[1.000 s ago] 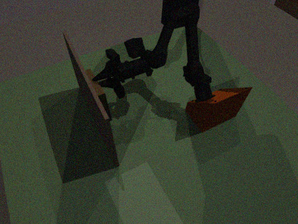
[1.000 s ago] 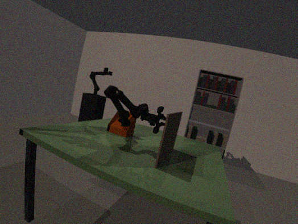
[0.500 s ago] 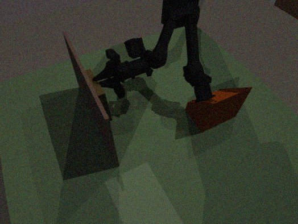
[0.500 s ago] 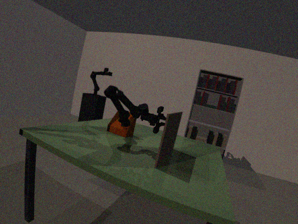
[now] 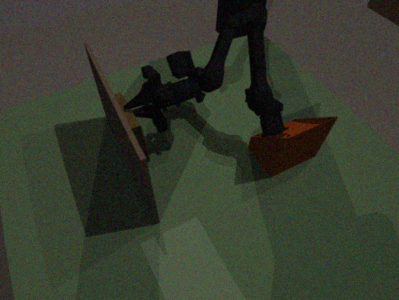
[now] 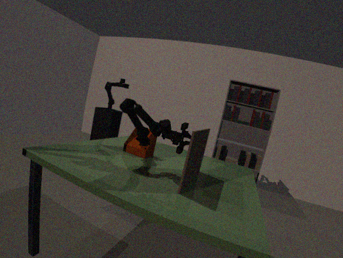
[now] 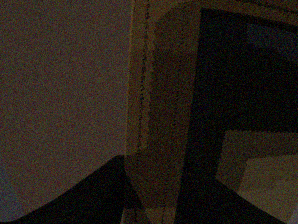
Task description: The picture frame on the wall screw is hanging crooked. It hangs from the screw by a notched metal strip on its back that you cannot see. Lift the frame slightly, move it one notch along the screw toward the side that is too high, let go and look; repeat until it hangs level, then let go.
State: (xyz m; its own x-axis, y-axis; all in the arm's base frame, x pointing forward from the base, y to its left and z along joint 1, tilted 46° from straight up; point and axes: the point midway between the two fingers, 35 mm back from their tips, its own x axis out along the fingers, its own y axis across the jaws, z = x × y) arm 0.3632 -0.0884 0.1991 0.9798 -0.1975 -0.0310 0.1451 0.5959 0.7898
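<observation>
Right now the picture frame is 50 mm below my gripper tip, 10 mm to the left of it and 10 mm ahead of it. Round my gripper tip: wall panel: 70 mm below, 20 mm ahead, 10 mm to the right.
</observation>
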